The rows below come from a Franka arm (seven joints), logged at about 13 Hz.
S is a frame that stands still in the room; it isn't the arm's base.
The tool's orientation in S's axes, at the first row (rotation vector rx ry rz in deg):
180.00, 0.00, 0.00
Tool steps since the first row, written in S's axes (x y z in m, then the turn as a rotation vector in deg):
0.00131, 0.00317, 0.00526, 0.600, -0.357, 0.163
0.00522, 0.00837, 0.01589, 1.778, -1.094, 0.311
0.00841, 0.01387, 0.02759, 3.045, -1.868, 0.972
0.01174, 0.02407, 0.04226, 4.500, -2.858, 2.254
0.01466, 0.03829, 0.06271, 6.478, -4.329, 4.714
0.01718, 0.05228, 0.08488, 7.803, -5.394, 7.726
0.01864, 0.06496, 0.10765, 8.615, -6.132, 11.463
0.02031, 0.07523, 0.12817, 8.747, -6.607, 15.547
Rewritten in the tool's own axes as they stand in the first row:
0.00131, -0.00317, -0.00526, 0.600, 0.357, -0.163
0.00522, -0.00837, -0.01589, 1.778, 1.094, -0.311
0.00841, -0.01387, -0.02759, 3.045, 1.868, -0.972
0.01174, -0.02407, -0.04226, 4.500, 2.858, -2.254
0.01466, -0.03829, -0.06271, 6.478, 4.329, -4.714
0.01718, -0.05228, -0.08488, 7.803, 5.394, -7.726
0.01864, -0.06496, -0.10765, 8.615, 6.132, -11.463
0.02031, -0.07523, -0.12817, 8.747, 6.607, -15.547

